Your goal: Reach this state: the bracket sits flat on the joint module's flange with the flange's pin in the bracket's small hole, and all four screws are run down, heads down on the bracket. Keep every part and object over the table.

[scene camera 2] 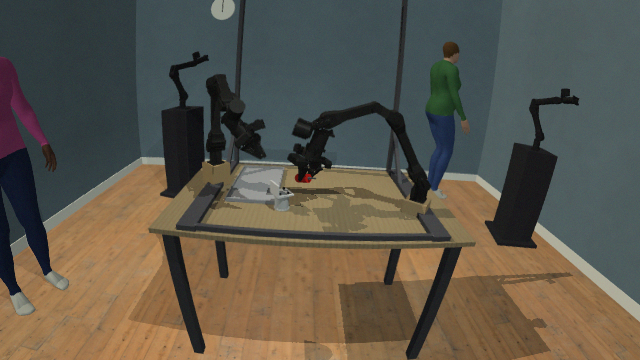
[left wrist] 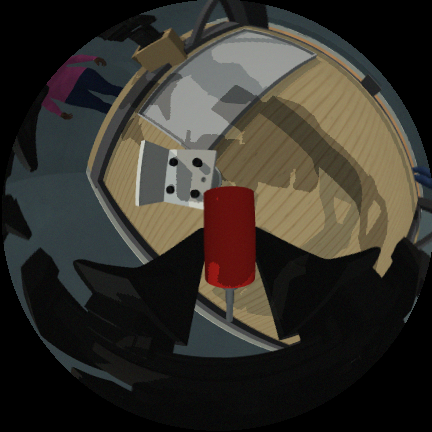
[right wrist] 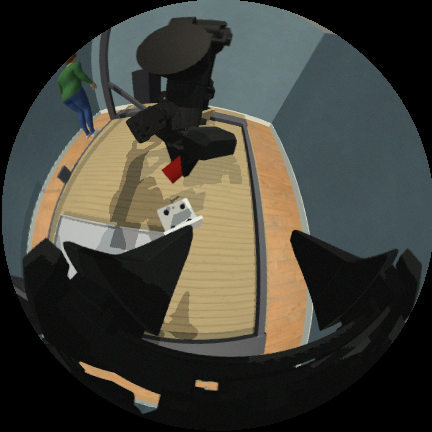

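Where they show: left gripper, between the fingertips: (scene camera 2: 302, 181) (left wrist: 227, 232) (right wrist: 180, 171); right gripper, between the fingertips: (scene camera 2: 263, 157) (right wrist: 243, 233); left arm's base, origin of its link: (scene camera 2: 418, 199); right arm's base, origin of its link: (scene camera 2: 215, 162).
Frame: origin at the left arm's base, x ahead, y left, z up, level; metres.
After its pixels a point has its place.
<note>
The pale bracket (scene camera 2: 285, 194) {x 0.429, y 0.341, z 0.012 m} (left wrist: 183, 175) {x 0.456, y 0.333, z 0.010 m} (right wrist: 173, 212) {x 0.452, y 0.318, z 0.010 m} lies with its holed plate on top of the white joint module (scene camera 2: 282, 205) {x 0.434, y 0.352, z -0.032 m}; its other plate slants up. Several black round spots, which look like screw heads, show on the holed plate; how deep they sit cannot be told. A small grey spot, perhaps the pin in its hole, is near one edge. My left gripper (scene camera 2: 302, 175) {x 0.392, y 0.283, z 0.059 m} (left wrist: 227, 232) {x 0.392, y 0.283, z 0.059 m} is shut on the red-handled screwdriver (scene camera 2: 304, 178) {x 0.374, y 0.300, z 0.080 m} (left wrist: 229, 225) {x 0.404, y 0.275, z 0.085 m} (right wrist: 172, 171) {x 0.414, y 0.286, z 0.080 m}, above the table beside the bracket, shaft roughly level. My right gripper (scene camera 2: 262, 155) {x 0.465, y 0.426, z 0.169 m} (right wrist: 243, 233) {x 0.465, y 0.426, z 0.169 m} is open and empty, high up.
A light grey tray (scene camera 2: 250, 185) {x 0.700, y 0.261, z -0.052 m} (left wrist: 200, 110) {x 0.584, y 0.305, z -0.052 m} (right wrist: 82, 235) {x 0.676, y 0.131, z -0.052 m} lies behind and left of the module in the scene view. Dark frame rails (scene camera 2: 300, 234) {x 0.261, y 0.472, z -0.038 m} (right wrist: 257, 225) {x 0.324, y 0.493, z -0.037 m} edge the wooden table (scene camera 2: 350, 225) {x 0.173, y 0.282, z -0.056 m}. The left arm's shadow crosses the table.
</note>
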